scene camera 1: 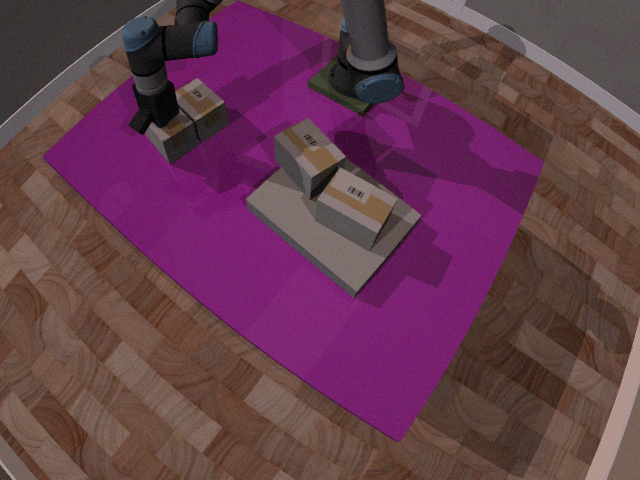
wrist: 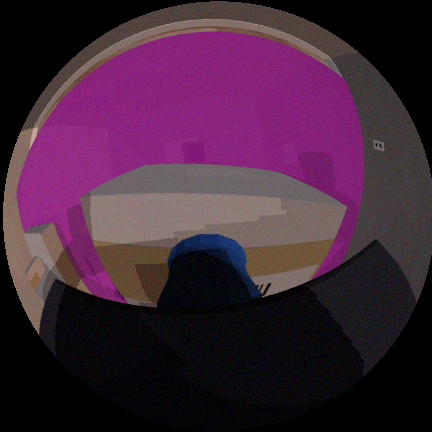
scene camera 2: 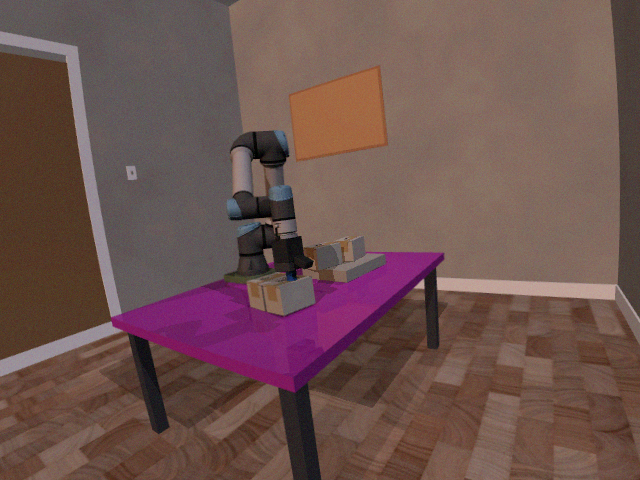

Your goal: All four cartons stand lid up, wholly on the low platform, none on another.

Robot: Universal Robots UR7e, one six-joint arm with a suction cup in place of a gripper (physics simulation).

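Pixels of known places: hand, tool point: [wrist: 206, 248] [scene camera 2: 292, 283]; arm's base, link origin: [scene camera 2: 253, 271].
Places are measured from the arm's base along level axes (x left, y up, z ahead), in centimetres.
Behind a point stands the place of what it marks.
My suction gripper [scene camera 1: 164, 124] {x -28.0, y 5.5, z 47.4 cm} [scene camera 2: 291, 275] [wrist: 207, 250] is down on the lid of the near-left carton [scene camera 1: 175, 142] {x -22.3, y 3.8, z 48.7 cm} [scene camera 2: 298, 297] {x -29.8, y 1.6, z 50.5 cm} [wrist: 185, 217] {x -27.6, y 6.8, z 49.8 cm}, with its cup against the lid; the cup's rim is hidden. That carton stands lid up on the table. A second carton [scene camera 1: 205, 105] {x -22.6, y 6.4, z 36.8 cm} [scene camera 2: 254, 295] {x -33.2, y 1.9, z 34.2 cm} stands lid up close beside it, a thin dark line between them. A third carton [scene camera 1: 305, 149] {x 8.6, y 11.2, z 36.7 cm} [scene camera 2: 326, 256] {x 5.6, y 6.8, z 39.2 cm} and a fourth carton [scene camera 1: 356, 201] {x 24.2, y 11.2, z 41.0 cm} [scene camera 2: 354, 249] {x 19.5, y 6.9, z 45.2 cm} are lid up on the low platform [scene camera 1: 299, 222] {x 15.3, y 1.8, z 47.6 cm} [scene camera 2: 361, 269] {x 13.0, y -0.3, z 51.2 cm}, turned differently. The third's far lower edge is hidden.
The magenta table [scene camera 1: 206, 248] {x 0.6, y -3.0, z 63.5 cm} [scene camera 2: 341, 320] {x -32.4, y -2.9, z 67.5 cm} [wrist: 200, 100] {x -29.4, y -3.0, z 57.8 cm} carries everything. The arm's green base plate [scene camera 1: 323, 85] {x -5.7, y -0.2, z 7.7 cm} [scene camera 2: 235, 278] {x -10.2, y -0.7, z -1.6 cm} is at the back edge, between the two carton groups. The raised platform lies beyond the gripped carton in scene camera 2.
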